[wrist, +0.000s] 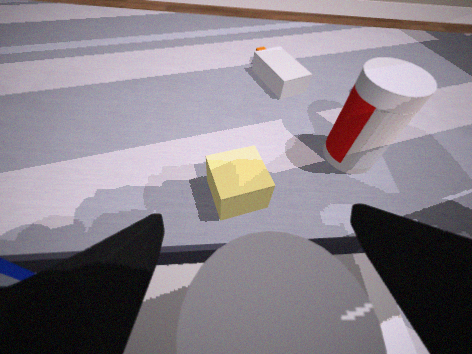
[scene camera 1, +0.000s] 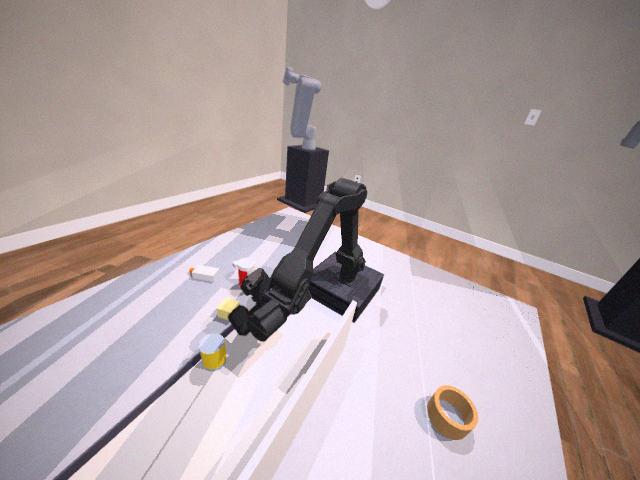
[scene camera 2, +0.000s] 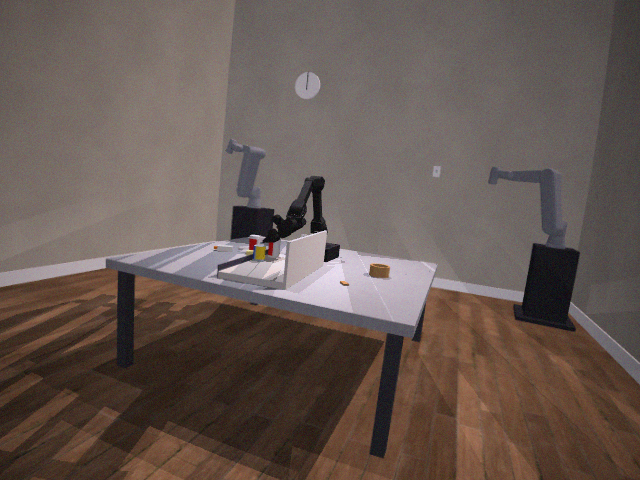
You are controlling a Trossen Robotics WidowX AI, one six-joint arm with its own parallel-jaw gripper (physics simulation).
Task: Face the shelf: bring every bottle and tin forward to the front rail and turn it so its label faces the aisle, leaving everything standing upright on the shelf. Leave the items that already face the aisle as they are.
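Places are measured from the arm's base along level axes (x ahead, y left, z up), in centimetres.
Pixels of known places: gripper, fingertip midpoint: (wrist: 256, 217) (scene camera 1: 245, 300) (scene camera 2: 266, 240); arm's base at its link origin: (scene camera 1: 347, 278).
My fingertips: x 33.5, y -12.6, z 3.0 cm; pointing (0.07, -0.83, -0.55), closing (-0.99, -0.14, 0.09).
Note:
Ahead of a thing's pixels: the offset from my fingertips to its middle. "spot": to the spot under its first point.
My gripper (scene camera 1: 241, 303) (wrist: 256, 217) is open. Its fingers stand on either side of the round top @[spot: dx -0.5, dy +3.6, dz +2.1 cm] (wrist: 275, 295) of a bottle, with a gap at each side. In scene camera 2 this white bottle @[dx -0.7, dy +4.4, dz -2.8 cm] (scene camera 2: 276, 250) stands upright on the shelf (scene camera 2: 306, 259), with red at its left; the arm partly hides it. The yellow tin @[dx +13.2, dy +5.1, dz -4.3 cm] (scene camera 1: 213, 356) (scene camera 2: 260, 252) stands upright by the dark front rail (scene camera 1: 129, 415) (scene camera 2: 232, 262) (wrist: 185, 254), with blue at its left in scene camera 2. Its blue side shows at the wrist view's left edge.
Beyond the rail, a yellow block @[dx +1.1, dy -7.8, dz -8.5 cm] (scene camera 1: 227, 308) (wrist: 240, 180) lies on the table. A white bottle with a red label @[spot: dx -8.5, dy -13.8, dz -4.1 cm] (scene camera 1: 242, 275) (scene camera 2: 253, 243) (wrist: 350, 125) stands there, near a white box @[dx -2.5, dy -29.4, dz -9.0 cm] (scene camera 1: 205, 273) (wrist: 282, 72). An orange ring @[dx -16.7, dy +54.8, dz -7.9 cm] (scene camera 1: 436, 419) (scene camera 2: 379, 272) lies behind the back panel.

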